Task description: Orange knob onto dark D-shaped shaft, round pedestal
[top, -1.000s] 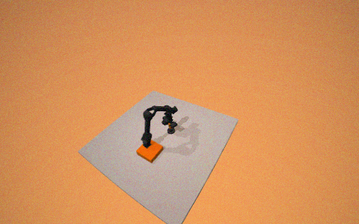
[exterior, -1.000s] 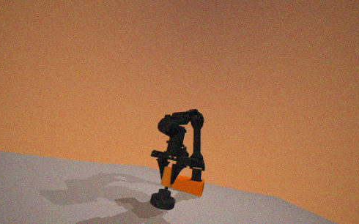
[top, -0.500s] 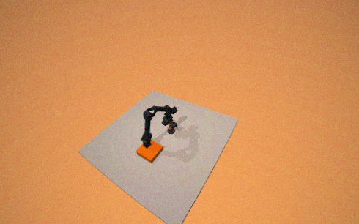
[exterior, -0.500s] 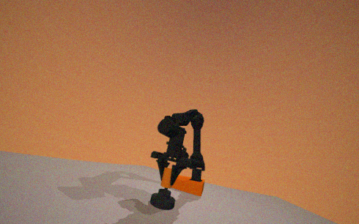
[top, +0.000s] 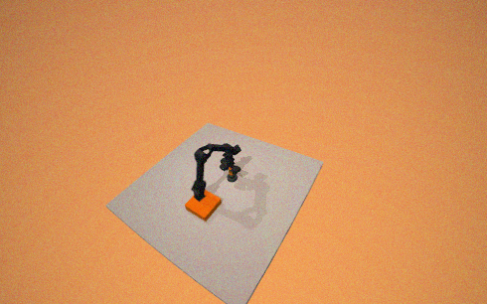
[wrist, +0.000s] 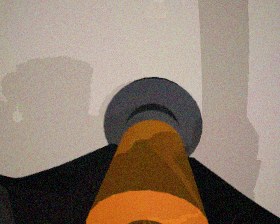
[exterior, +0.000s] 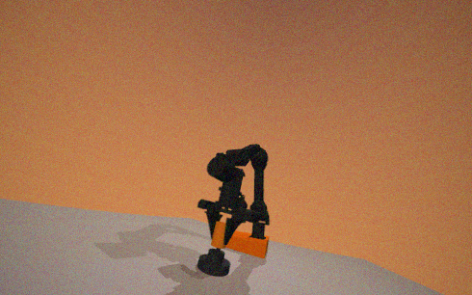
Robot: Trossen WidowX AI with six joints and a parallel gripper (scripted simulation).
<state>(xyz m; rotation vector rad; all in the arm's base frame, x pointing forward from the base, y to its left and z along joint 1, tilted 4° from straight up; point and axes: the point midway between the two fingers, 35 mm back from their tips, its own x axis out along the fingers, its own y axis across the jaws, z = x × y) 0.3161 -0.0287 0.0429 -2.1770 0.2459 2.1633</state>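
My gripper tip is now 3 cm above the round pedestal. Round my gripper tip: orange knob (2 cm above).
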